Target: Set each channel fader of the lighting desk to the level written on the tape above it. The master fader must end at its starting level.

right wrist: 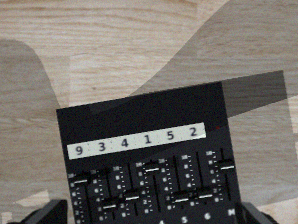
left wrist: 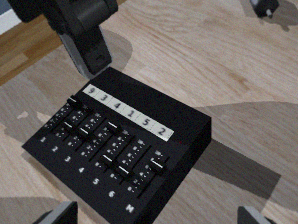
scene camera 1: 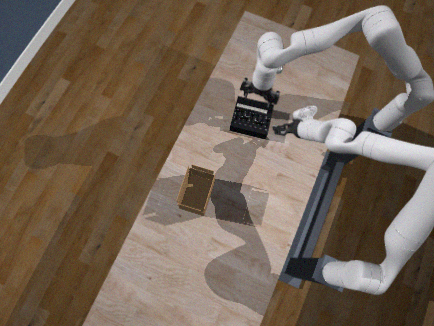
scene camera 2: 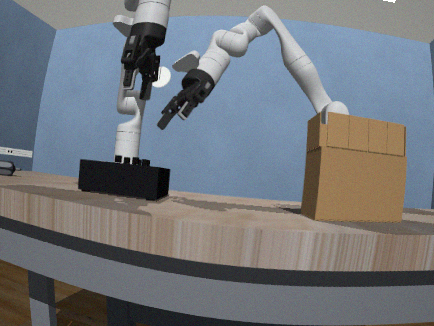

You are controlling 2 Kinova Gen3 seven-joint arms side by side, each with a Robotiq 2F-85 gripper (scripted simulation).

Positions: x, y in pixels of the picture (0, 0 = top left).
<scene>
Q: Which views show the cardboard box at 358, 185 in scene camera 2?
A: Scene camera 1 and scene camera 2 only.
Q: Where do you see a cardboard box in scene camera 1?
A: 195, 192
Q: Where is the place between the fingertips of the left gripper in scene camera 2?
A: At 169, 122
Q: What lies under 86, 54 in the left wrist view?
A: The right gripper.
</scene>
